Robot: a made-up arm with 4 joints.
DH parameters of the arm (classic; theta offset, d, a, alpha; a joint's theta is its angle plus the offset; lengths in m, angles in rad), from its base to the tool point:
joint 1: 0 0.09 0.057 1.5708
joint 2: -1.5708 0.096 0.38 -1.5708
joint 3: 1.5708 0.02 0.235 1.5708
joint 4: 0.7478 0 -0.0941 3.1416
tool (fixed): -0.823 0.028 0 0
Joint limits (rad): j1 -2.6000..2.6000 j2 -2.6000..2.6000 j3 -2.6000..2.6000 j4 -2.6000..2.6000
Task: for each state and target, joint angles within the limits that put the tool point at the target. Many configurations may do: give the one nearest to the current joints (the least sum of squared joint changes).
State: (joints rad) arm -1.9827 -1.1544 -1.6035 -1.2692
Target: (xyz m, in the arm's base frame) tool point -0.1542 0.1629 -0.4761
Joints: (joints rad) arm -1.6296 -0.5446 -2.0028 -2.1795
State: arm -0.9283 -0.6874 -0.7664 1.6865
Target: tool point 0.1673 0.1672 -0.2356
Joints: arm -1.2374 -0.3491 -0.0284 1.7131
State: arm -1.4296 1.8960 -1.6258 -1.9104
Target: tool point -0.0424 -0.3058 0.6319
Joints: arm -1.4602 2.5376 -1.6097 -1.9679
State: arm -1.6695 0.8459 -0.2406 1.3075
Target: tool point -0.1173 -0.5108 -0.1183
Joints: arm -2.1185 1.2578 -0.4741 1.3211
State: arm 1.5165 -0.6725 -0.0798 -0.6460
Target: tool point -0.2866 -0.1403 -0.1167
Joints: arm 0.5998 -1.0357 -0.5024 -0.3975
